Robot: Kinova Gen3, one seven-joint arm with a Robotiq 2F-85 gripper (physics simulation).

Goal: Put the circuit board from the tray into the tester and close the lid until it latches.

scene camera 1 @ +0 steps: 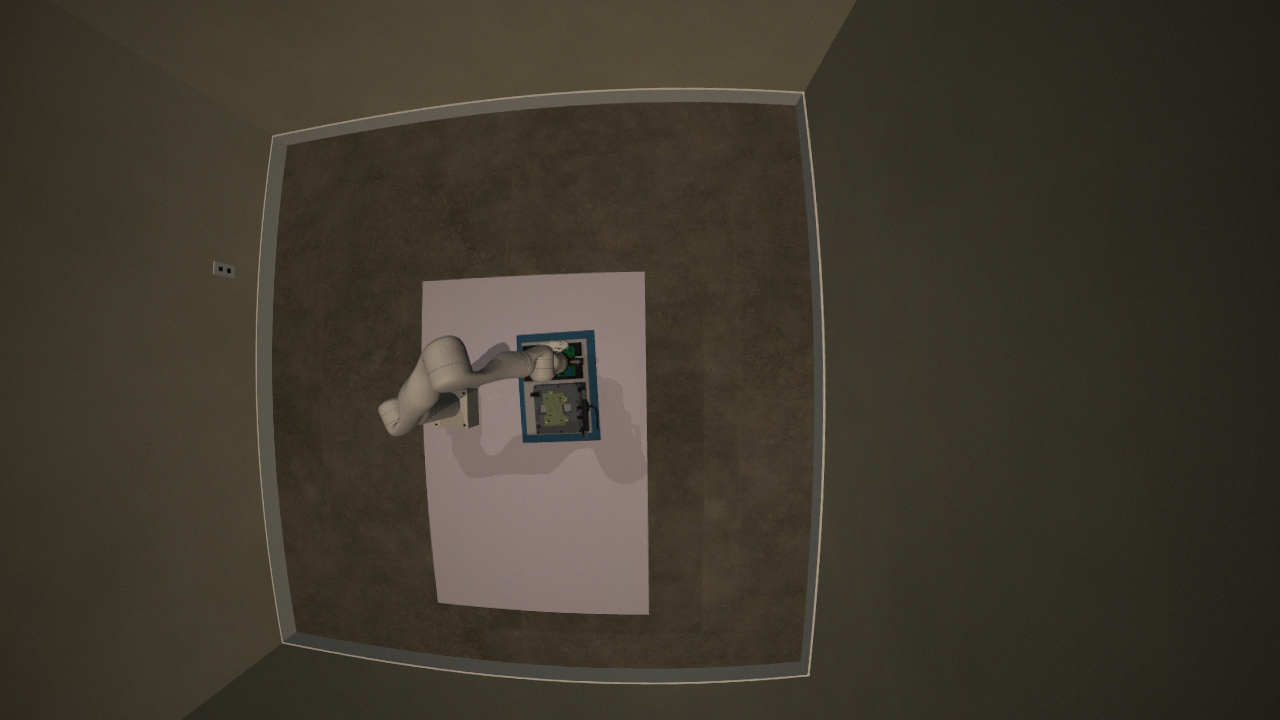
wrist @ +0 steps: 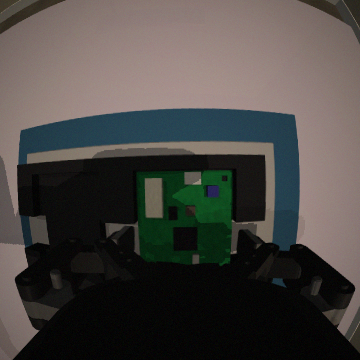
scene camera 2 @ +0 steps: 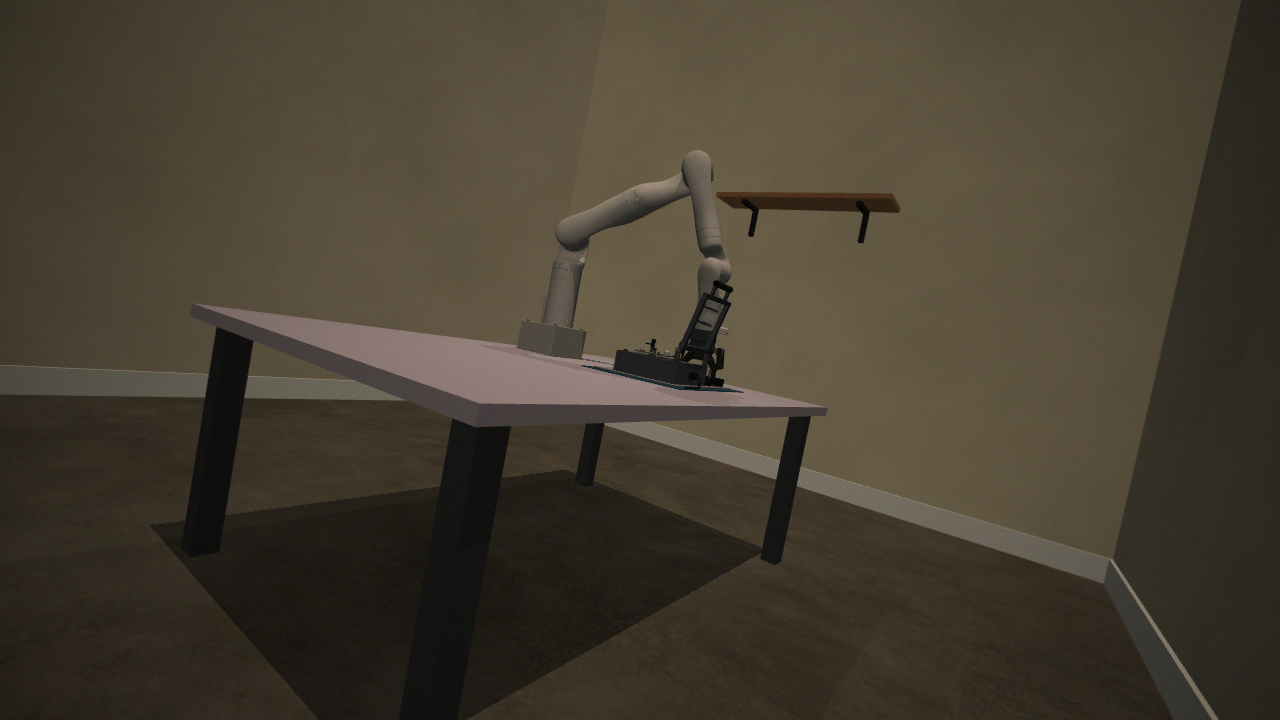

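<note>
A green circuit board lies in a black tray; its near edge is hidden in the wrist view. My gripper is open, with one finger at each side of the board and nothing gripped. How high the fingertips are above the tray is hard to tell. In scene camera 1, parts of two green boards show beside my wrist. The dark tester lies next to the tray and has a yellow-green plate on top. Its lid stands open, tilted steeply, and partly hides my gripper in scene camera 2.
A blue-bordered mat lies under the tray and tester. The pinkish table carries my arm's base. The raised lid stands close to my lower arm. A wooden shelf is on the wall.
</note>
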